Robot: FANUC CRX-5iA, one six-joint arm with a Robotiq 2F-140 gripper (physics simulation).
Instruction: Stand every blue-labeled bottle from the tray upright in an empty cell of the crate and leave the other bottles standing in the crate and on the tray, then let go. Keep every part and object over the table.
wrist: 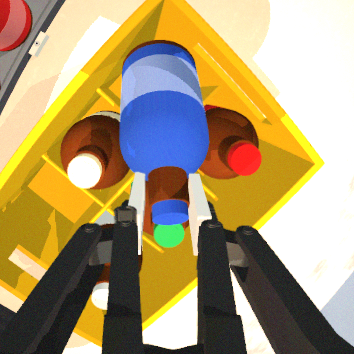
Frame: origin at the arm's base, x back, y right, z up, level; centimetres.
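Where they show: gripper, fingertip midpoint: [166,188].
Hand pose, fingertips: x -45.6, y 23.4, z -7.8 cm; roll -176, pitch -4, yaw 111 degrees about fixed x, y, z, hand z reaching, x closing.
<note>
Each offset is from my fingertips to the centre of the thing. "spot": to the spot under its first point.
A blue-labeled bottle {dx -3.7, dy -1.6, dz -2.9 cm} [164,112] with a brown neck and blue cap is at the centre of the wrist view, over the yellow crate {spot: dx -2.0, dy -9.8, dz +0.9 cm} [50,119]. Its base is toward the top of the view and its cap toward my fingers. My gripper [166,188] is shut on its neck, one pale pad on each side. Whether the base touches the crate floor is hidden. In the crate, a white-capped brown bottle {dx +1.2, dy -6.4, dz -8.1 cm} [95,145] stands to the left, a red-capped one {dx -4.5, dy +5.2, dz -8.1 cm} [222,142] to the right, and a green-capped one {dx +3.8, dy +1.9, dz -8.1 cm} [169,235] partly under the held neck.
Another bottle with a pale cap {spot: dx +12.3, dy -1.5, dz -0.4 cm} [100,295] is in the crate at the lower left, partly behind my left finger. Thin yellow dividers run between the cells. Part of a grey tray {spot: dx -4.6, dy -19.7, dz -14.2 cm} [22,57] with a red item {spot: dx -8.0, dy -20.7, dz -10.8 cm} [12,22] shows at the upper left.
</note>
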